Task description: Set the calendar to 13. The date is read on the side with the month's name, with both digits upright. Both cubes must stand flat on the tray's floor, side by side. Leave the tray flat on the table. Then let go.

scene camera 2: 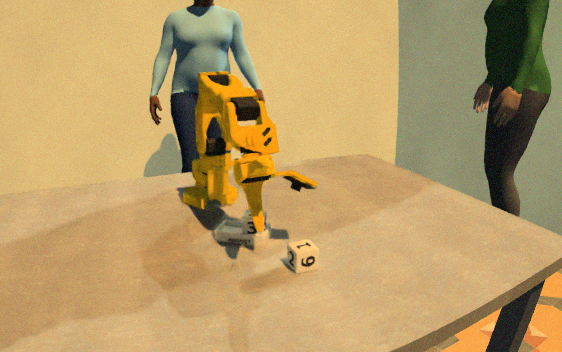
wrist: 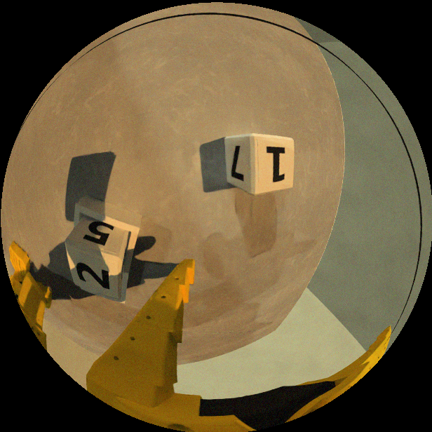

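Observation:
The pale tray (scene camera 2: 224,236) lies on the table with AUGUST on its front. One white cube (scene camera 2: 251,226) (wrist: 95,252) stands at its right end in the scene view, an upright 3 facing the month side, partly hidden by a jaw. The wrist view shows its 5 and 2. The other cube (scene camera 2: 303,256) (wrist: 260,162) lies loose on the table, with a turned 1 on top and 2 and a sideways 6 on its sides in the scene view. My gripper (scene camera 2: 287,208) (wrist: 101,256) is open and empty. Its fixed jaw tip is close to the tray cube; contact is unclear.
The table edge (scene camera 2: 475,309) runs along the right and front right in the scene view. The arm's base (scene camera 2: 210,192) stands behind the tray. Two people stand beyond the table.

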